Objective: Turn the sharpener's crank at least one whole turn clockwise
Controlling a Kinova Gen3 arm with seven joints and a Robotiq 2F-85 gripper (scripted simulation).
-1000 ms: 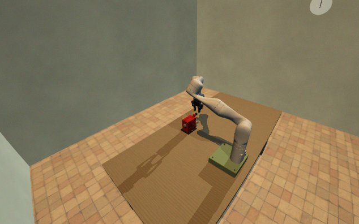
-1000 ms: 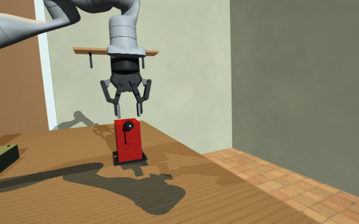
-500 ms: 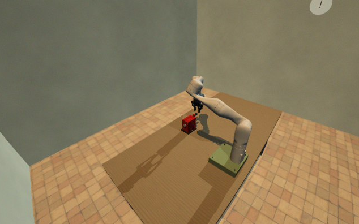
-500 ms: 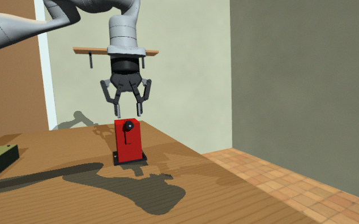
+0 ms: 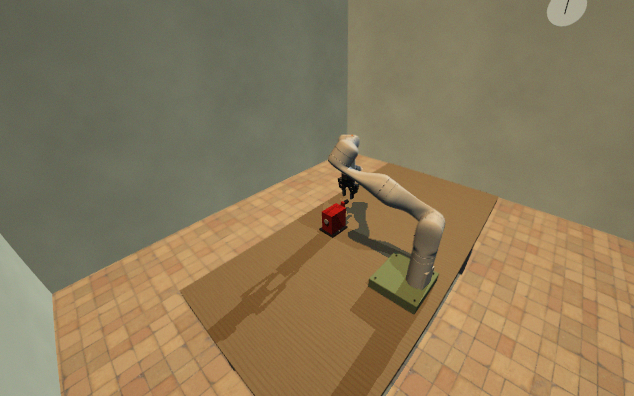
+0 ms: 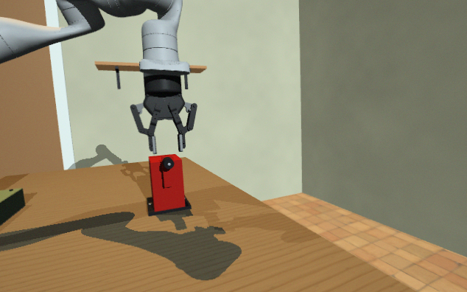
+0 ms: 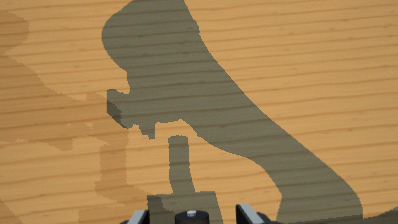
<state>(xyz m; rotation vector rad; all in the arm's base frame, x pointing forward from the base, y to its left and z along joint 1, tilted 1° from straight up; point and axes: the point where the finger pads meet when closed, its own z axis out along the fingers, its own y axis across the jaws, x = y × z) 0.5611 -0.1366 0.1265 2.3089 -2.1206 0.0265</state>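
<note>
The black crank knob lies 40 mm below my hand and 20 mm to the left of it.
</note>
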